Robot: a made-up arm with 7 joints.
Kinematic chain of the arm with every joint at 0, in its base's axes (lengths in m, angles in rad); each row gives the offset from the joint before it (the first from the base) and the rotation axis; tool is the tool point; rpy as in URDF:
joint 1: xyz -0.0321 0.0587 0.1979 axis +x
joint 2: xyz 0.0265 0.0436 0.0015 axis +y
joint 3: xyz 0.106 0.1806 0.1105 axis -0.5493 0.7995 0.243
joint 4: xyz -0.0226 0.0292 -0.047 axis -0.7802 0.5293 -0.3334
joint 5: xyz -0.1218 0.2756 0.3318 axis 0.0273 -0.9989 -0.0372
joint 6: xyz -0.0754 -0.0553 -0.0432 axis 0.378 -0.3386 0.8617
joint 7: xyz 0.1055 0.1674 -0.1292 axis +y
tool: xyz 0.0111 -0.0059 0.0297 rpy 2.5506 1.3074 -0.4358
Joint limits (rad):
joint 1: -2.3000..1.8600
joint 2: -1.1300..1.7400
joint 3: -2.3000..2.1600
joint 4: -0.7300..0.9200
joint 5: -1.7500..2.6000
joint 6: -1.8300..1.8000
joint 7: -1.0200..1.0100
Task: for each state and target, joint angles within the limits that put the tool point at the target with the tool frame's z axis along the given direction. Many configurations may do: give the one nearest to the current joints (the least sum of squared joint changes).
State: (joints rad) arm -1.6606 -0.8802 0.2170 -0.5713 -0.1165 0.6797 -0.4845
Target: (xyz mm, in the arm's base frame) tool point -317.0 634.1 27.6 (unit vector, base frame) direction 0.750 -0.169 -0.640
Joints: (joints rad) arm -0.7916 -0.3958 0.0934 -0.5660 0.4945 0.5311 -0.9099
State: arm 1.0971 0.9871 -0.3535 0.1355 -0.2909 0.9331 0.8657
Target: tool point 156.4 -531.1 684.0 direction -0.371 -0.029 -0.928
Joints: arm 1.8462 0.9297 -0.4095 -0.1502 -0.4257 0.9322 0.8277
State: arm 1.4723 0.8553 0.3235 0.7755 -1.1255 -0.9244 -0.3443
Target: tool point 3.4 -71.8 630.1 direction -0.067 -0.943 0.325
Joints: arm 1.6886 1.2558 0.8781 0.8186 -0.2522 -1.1860 -0.4872
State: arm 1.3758 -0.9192 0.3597 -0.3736 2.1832 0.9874 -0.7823
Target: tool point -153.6 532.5 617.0 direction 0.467 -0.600 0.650
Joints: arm 0.6338 -1.1300 0.5024 -0.1556 1.7618 1.6362 -0.3474
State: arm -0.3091 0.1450 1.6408 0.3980 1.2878 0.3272 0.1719
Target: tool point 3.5 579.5 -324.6 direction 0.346 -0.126 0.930
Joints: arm -0.8946 0.8423 1.7023 -0.1744 1.2805 0.6113 0.7916
